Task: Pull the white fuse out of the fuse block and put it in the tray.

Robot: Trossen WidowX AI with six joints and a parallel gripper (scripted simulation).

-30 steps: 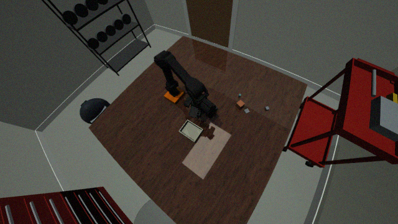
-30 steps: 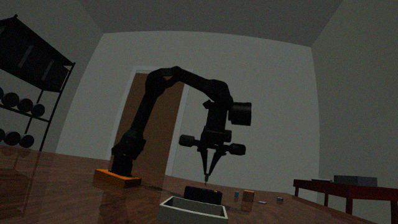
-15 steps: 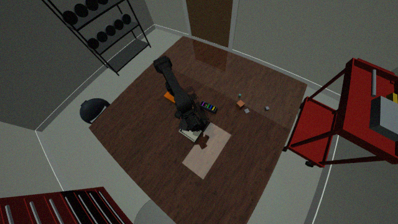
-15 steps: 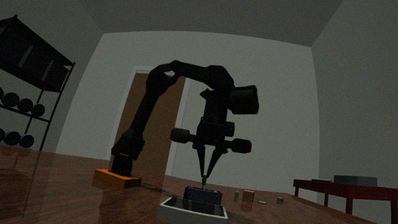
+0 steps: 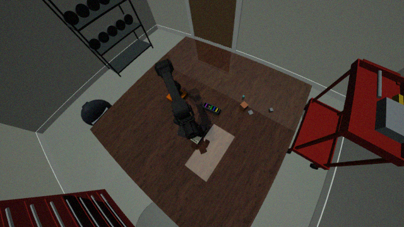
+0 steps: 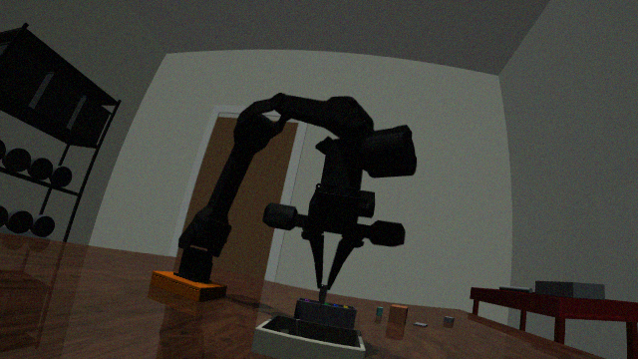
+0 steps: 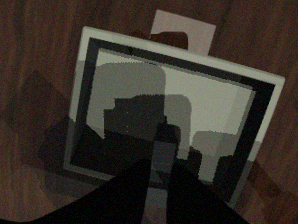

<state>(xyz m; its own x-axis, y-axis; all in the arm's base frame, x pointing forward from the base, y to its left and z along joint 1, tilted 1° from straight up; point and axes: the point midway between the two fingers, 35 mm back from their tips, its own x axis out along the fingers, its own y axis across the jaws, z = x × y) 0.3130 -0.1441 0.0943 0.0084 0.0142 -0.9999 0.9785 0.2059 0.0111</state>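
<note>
Right now my gripper tip is 9 cm above the white-rimmed tray. The rest, counted from my gripper tip: orange cube: 14 cm ahead, 36 cm to the left, 7 cm below; white fuse: 1 cm below; yellow fuse: 2 cm ahead, 22 cm to the left, 6 cm below.
</note>
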